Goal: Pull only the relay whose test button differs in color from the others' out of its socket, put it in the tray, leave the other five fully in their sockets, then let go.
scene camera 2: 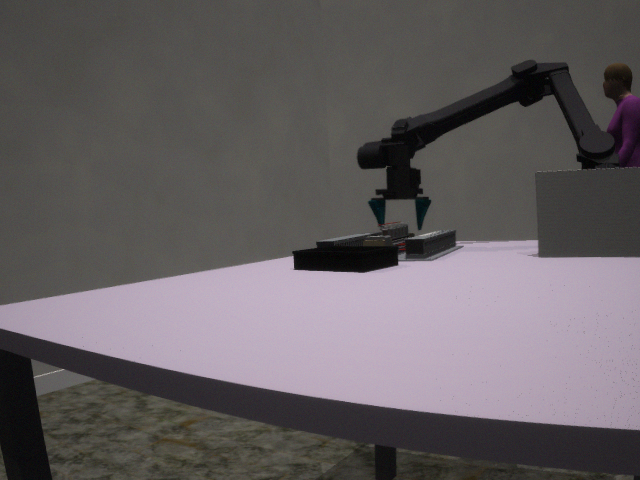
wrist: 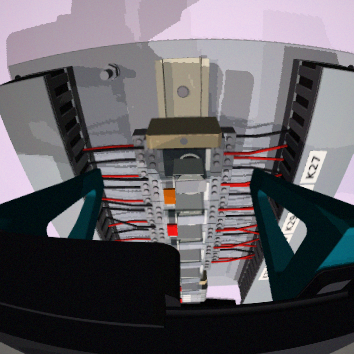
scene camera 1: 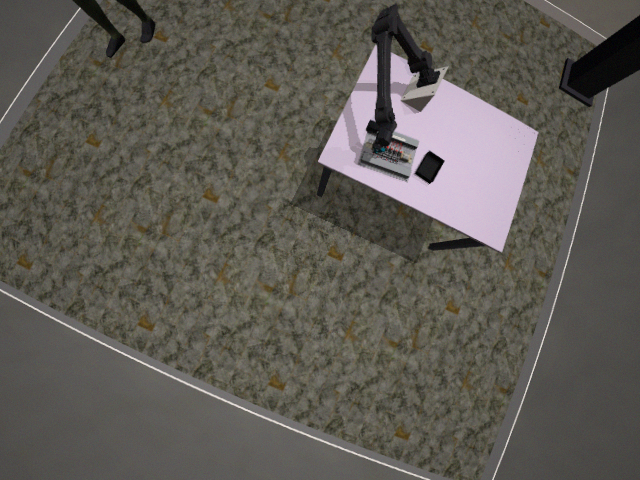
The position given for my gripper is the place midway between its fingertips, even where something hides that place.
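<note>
My gripper appears at [scene camera 2: 400,230] and at [wrist: 176,176]. A grey panel [wrist: 248,85] and a tan end bracket [wrist: 200,131] are visible to me.
</note>
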